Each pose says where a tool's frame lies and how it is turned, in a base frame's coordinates. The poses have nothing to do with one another.
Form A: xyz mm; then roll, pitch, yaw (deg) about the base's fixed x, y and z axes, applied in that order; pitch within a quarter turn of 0, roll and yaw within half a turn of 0.
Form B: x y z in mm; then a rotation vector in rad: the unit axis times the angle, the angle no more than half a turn. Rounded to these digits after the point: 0 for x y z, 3 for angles.
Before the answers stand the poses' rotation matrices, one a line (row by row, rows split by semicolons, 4 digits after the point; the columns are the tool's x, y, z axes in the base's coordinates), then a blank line. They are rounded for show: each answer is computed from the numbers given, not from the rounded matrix.
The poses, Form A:
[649 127 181 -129.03 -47.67 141.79]
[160 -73 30 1.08 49.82 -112.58]
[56 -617 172 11.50 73.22 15.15]
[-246 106 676 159.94 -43.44 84.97]
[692 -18 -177 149.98 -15.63 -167.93]
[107 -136 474 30.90 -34.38 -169.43]
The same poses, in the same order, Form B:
-0.5291 -0.0617 -0.8463; 0.4165 0.8500 -0.3224; 0.7393 -0.5231 -0.4241
-0.2477 0.9177 -0.3107; -0.5957 -0.3972 -0.6981; -0.7640 0.0122 0.6451
0.2787 -0.0719 0.9577; 0.0755 0.9958 0.0528; -0.9574 0.0576 0.2829
0.0637 0.9150 0.3983; 0.7233 -0.3173 0.6133; 0.6876 0.2491 -0.6820
-0.9417 -0.0492 -0.3327; -0.2014 0.8749 0.4405; 0.2694 0.4818 -0.8338
-0.8113 0.4425 0.3821; -0.1514 -0.7903 0.5937; 0.5647 0.4238 0.7082

[649 127 181 -0.259 -2.048 0.618]
[160 -73 30 0.859 0.548 -1.830]
[56 -617 172 0.003 1.285 0.099]
[-246 106 676 -2.090 -1.660 -1.100]
[692 -18 -177 0.188 -2.733 -0.690]
[107 -136 474 -0.742 -0.798 -2.594]

